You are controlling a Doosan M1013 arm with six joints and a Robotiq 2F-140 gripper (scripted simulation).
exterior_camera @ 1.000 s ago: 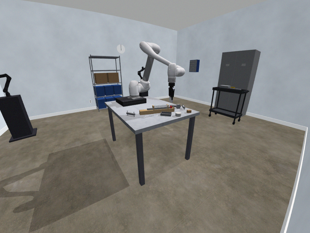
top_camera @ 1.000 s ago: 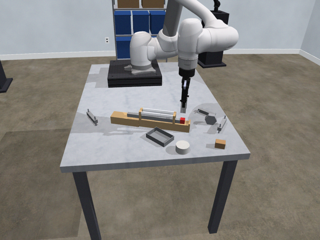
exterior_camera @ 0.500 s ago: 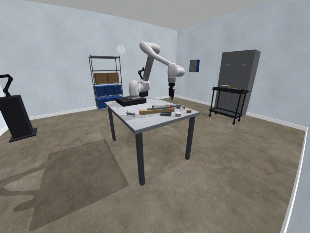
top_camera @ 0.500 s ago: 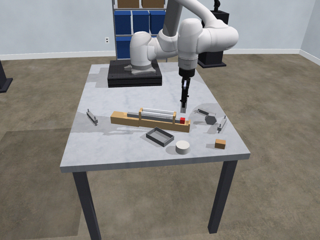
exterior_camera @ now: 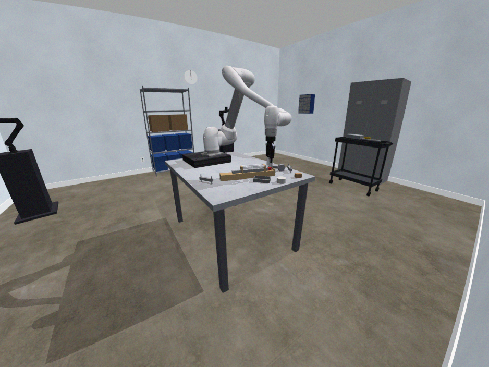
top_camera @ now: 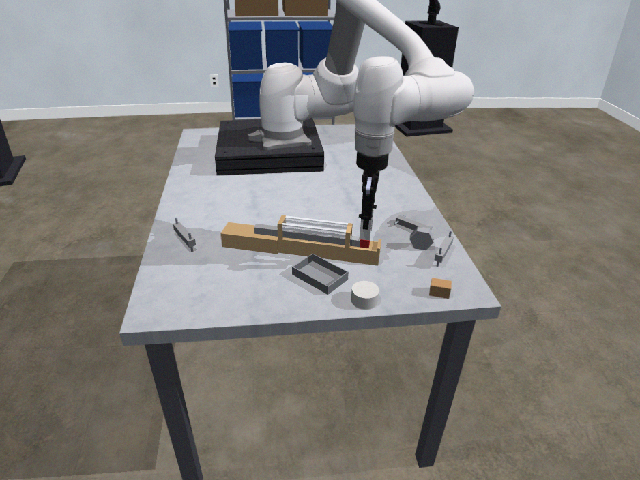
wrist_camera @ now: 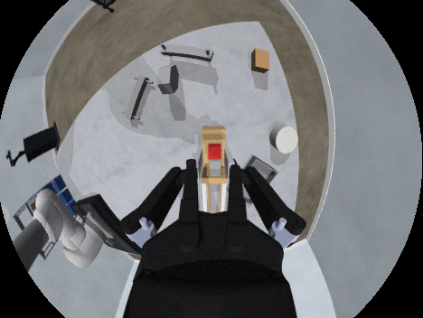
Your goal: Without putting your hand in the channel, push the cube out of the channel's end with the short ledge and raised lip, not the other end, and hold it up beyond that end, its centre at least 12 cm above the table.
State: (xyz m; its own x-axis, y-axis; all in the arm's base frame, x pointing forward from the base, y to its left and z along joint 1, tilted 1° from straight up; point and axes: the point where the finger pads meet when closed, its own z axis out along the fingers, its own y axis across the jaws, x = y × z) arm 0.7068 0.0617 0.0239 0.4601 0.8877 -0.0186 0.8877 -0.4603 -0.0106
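Now: hand 50 mm above the red cube. From my hand the other things lie so: grey tray: 50 mm ahead, 140 mm to the right, 100 mm below; then tan wooden channel: 60 mm behind, 120 mm to the right, 50 mm below; then grey hexagonal piece: 10 mm behind, 180 mm to the left, 80 mm below.
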